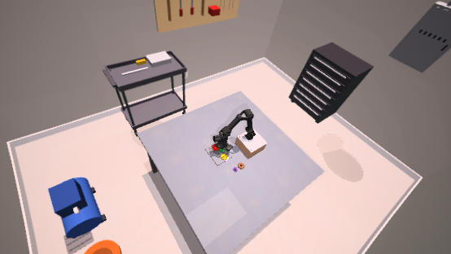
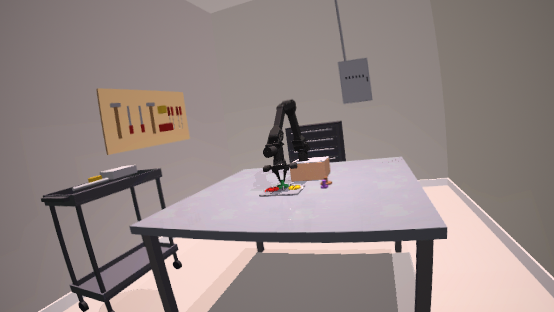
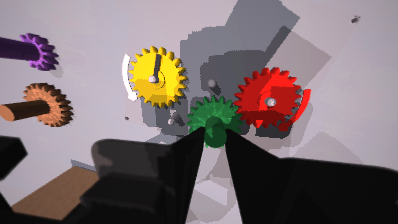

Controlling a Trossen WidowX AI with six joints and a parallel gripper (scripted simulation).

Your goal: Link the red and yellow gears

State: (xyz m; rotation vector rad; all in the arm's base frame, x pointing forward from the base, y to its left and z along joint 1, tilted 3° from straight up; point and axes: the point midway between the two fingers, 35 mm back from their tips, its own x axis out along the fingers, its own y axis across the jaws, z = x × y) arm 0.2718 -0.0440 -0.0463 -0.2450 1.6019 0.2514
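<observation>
My gripper tip is 10 mm above the green gear. The rest, counted from my gripper tip: purple gear: 240 mm to the left, 20 mm below; red gear: 40 mm ahead, 40 mm to the right, 20 mm below; yellow gear: 20 mm ahead, 80 mm to the left, 20 mm below.
</observation>
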